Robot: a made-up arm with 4 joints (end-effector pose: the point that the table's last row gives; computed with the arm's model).
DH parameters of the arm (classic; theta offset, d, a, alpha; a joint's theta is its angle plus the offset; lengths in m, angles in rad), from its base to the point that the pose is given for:
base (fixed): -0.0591 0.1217 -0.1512 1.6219
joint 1: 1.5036 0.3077 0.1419 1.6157
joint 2: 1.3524 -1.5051 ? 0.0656
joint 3: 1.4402 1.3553 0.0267 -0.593
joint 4: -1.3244 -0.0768 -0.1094 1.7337
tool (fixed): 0.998 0.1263 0 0
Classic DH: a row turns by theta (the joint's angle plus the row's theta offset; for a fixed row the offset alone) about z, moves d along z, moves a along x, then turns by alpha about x.
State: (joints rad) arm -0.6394 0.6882 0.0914 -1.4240
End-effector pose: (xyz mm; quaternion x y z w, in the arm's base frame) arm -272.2 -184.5 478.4 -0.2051 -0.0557 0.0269 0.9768
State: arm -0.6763 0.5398 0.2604 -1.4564
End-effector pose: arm -264.5 -167.8 476.1 -0.2060 -0.0481 0.0312 0.9769
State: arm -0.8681 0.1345 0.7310 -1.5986
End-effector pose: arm -225.6 -127.9 463.1 -0.2204 0.0065 0.0599 0.9735
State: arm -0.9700 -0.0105 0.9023 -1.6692
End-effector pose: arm -206.6 -116.6 455.8 -0.2294 0.0380 0.0775 0.9695
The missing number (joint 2, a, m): -0.0821
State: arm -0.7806 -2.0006 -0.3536 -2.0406
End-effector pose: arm -234.4 -400.1 413.6 0.4920 0.2798 -0.7293 0.3845
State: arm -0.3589 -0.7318 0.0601 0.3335
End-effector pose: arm -305.9 -103.8 430.0 -0.1896 0.2536 0.0127 0.9485
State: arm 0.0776 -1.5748 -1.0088 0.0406
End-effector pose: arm -442.1 -206.8 29.0 -0.9568 -0.0243 -0.0048 0.2896
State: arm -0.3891 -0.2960 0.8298 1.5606
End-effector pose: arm -216.2 -380.9 341.3 0.7331 0.5036 -0.1420 0.4345
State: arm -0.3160 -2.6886 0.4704 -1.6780
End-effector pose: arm -413.4 -484.3 310.9 0.7633 0.1384 -0.5877 0.2298
